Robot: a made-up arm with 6 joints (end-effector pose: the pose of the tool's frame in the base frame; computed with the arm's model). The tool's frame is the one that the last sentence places. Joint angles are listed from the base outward.
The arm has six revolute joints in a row. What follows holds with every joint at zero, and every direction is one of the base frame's. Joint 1 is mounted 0.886 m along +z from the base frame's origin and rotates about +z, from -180 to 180 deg. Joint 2 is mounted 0.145 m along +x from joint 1 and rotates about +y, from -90 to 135 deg. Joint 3 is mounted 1.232 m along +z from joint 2 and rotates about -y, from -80.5 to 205 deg. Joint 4 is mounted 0.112 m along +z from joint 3 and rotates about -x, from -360 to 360 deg. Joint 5 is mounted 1.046 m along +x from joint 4 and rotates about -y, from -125 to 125 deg. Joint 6 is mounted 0.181 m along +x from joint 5 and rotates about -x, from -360 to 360 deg. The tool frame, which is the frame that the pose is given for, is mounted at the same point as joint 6; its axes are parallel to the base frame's.
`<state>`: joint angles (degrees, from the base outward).
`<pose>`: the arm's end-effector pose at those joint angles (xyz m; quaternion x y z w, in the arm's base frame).
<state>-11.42 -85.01 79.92 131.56 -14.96 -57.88</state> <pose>-2.2598 0.4208 1.1725 -0.0280 -0.7892 -0.6126 0.0326</pose>
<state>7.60 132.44 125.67 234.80 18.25 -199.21</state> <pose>2.2591 0.2547 -0.0102 -0.3182 0.1612 -0.0156 0.9341</pose>
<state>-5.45 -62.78 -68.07 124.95 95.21 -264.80</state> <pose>0.0891 0.1399 1.3633 0.6576 0.6932 -0.2278 0.1876</pose>
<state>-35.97 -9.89 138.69 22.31 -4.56 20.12</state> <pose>-0.9458 0.6796 2.6548 -0.3660 -0.8126 -0.4210 0.1688</pose>
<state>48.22 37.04 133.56 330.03 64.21 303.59</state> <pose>0.3991 0.3245 2.9581 -0.5985 0.6144 -0.4790 0.1869</pose>
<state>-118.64 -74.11 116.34 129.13 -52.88 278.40</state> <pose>0.9271 1.9311 0.8141 0.4577 0.8069 -0.0018 0.3734</pose>
